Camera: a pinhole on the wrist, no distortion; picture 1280 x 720 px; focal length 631.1 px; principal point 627.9 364.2 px. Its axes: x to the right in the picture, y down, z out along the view. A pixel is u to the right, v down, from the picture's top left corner.
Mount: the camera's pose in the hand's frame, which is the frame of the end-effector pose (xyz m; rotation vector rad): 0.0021 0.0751 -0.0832 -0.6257 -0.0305 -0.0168
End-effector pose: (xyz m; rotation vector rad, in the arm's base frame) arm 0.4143 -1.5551 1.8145 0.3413 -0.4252 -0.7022
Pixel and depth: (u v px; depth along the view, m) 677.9 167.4 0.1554
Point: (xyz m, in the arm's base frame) 0.4554 -1.4823 1.9340
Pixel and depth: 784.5 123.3 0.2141
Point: 0.4527 -1.5143 2.0060
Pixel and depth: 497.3 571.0 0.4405
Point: 0.5046 -1.1972 2.1472
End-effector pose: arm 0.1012 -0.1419 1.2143 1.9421 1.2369 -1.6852
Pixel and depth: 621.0 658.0 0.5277
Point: 0.4037 -0.6298 0.9885
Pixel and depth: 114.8 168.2 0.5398
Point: 0.0266 -0.7844 1.4271
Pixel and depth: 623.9 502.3 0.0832
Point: 0.2221 -0.2053 1.1788
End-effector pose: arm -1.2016 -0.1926 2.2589 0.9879 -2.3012 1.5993
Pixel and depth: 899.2 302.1 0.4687
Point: -1.4615 -0.5011 1.9766
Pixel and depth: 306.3 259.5 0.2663
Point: -1.1774 -0.2291 1.9759
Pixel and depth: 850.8 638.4 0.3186
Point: -1.4892 -0.2487 1.9847
